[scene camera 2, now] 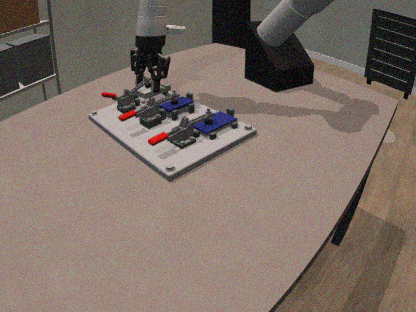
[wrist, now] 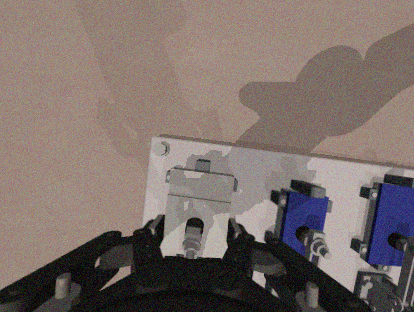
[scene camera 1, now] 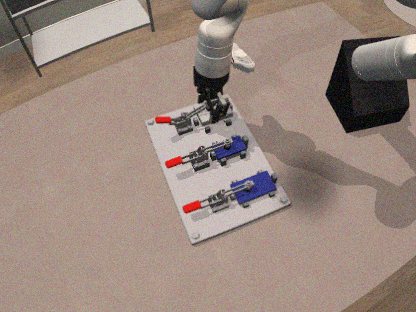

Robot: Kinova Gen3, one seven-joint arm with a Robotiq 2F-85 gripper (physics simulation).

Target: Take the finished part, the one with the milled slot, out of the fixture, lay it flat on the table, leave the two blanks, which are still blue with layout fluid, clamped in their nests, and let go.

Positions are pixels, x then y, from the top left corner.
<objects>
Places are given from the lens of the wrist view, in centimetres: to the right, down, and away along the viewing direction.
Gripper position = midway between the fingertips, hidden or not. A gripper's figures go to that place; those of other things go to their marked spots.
my gripper (wrist: 196,225): -1, 7, 15
finished part (wrist: 207,196): 0, 4, 15
blue blank (wrist: 301,210): 10, 6, 16
fixture plate (wrist: 258,172): 6, 2, 18
The marked spots on the fixture plate and the finished part are 7 cm apart.
</objects>
